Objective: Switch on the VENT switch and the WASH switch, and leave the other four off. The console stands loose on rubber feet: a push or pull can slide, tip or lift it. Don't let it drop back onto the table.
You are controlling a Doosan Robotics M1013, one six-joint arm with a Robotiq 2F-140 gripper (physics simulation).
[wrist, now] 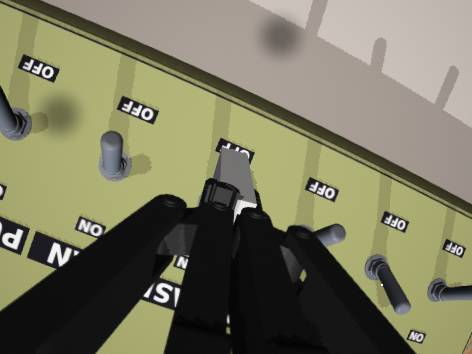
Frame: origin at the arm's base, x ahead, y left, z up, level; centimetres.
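Where they show: gripper, fingertip midpoint: (228,171).
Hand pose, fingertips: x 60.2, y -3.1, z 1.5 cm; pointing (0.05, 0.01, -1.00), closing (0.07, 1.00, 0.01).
Things, the pixels of their top centre, and the offset from my fingertips. "pt": a spot on its surface instead. Level surfaces: height alone.
- partly covered WASH label, middle of its top: (174,301) dx +10.1, dy -1.7, dz +1.0 cm
- second lever, middle of its top: (101,167) dx +0.5, dy -7.0, dz +1.8 cm
- fourth lever, middle of its top: (326,255) dx +3.6, dy +7.1, dz +1.8 cm
- fifth lever, middle of its top: (405,309) dx +6.4, dy +13.8, dz +2.8 cm
- sixth lever, surface spot: (455,292) pt dx +6.7, dy +20.6, dz -0.2 cm
- pale table, its level: dz -11.0 cm
The green console (172,115) shows upside down, with OFF labels above and some ON labels below. My gripper (228,171) is shut and empty, its tips over the third switch position from the left. The partly covered WASH label (162,294) is below it; the WASH lever is hidden behind the fingers. The second lever (111,150) points up toward its OFF label. The fourth lever (332,234) sticks out to the right of the fingers. The fifth lever (392,290) slants down right, toward an ON label. The sixth lever (455,292) points right. No VENT label is readable.
Another lever (7,112) shows at the left edge of the view, leaning up left. The console's dark far edge (210,87) runs diagonally down to the right. Beyond it lies the pale table (425,30), with shadows of the console and levers. Contact with the table is not visible.
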